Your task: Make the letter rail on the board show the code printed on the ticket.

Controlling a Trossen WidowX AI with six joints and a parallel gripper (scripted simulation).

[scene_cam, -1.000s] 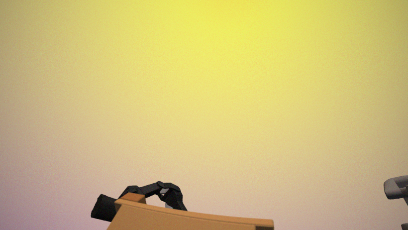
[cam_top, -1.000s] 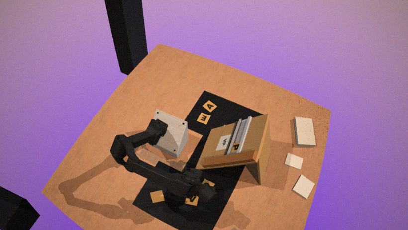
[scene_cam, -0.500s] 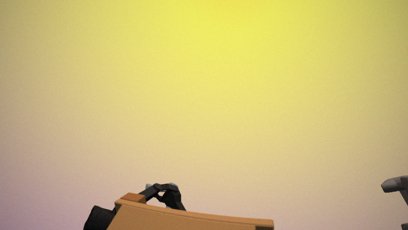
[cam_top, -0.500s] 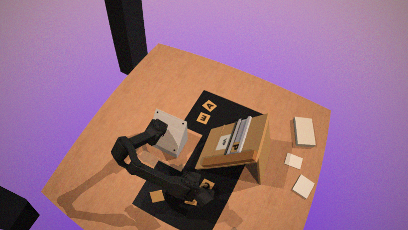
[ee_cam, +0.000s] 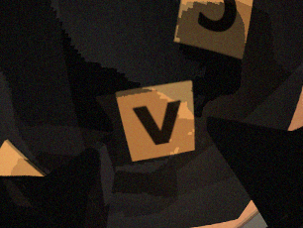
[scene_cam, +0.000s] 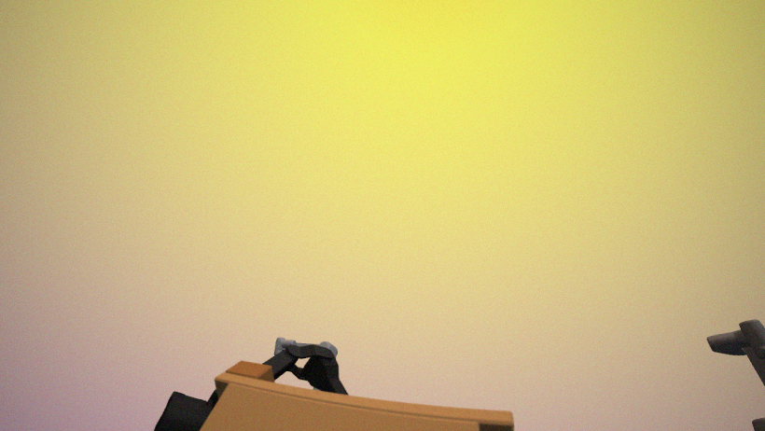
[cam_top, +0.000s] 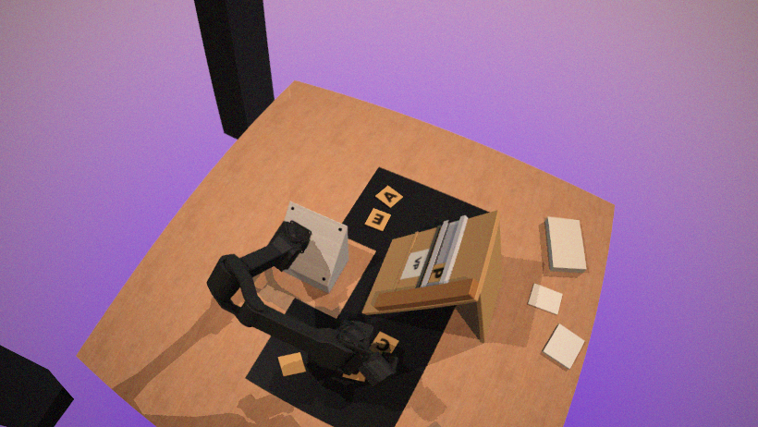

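Right now my gripper tip is 3 cm short of the c tile, 9 cm to the right of it and 1 cm above it. Round my gripper tip: black mat 9 cm behind, 21 cm to the left, 1 cm below; then blank tile 14 cm behind, 7 cm to the right, 1 cm below; then v tile 1 cm below.
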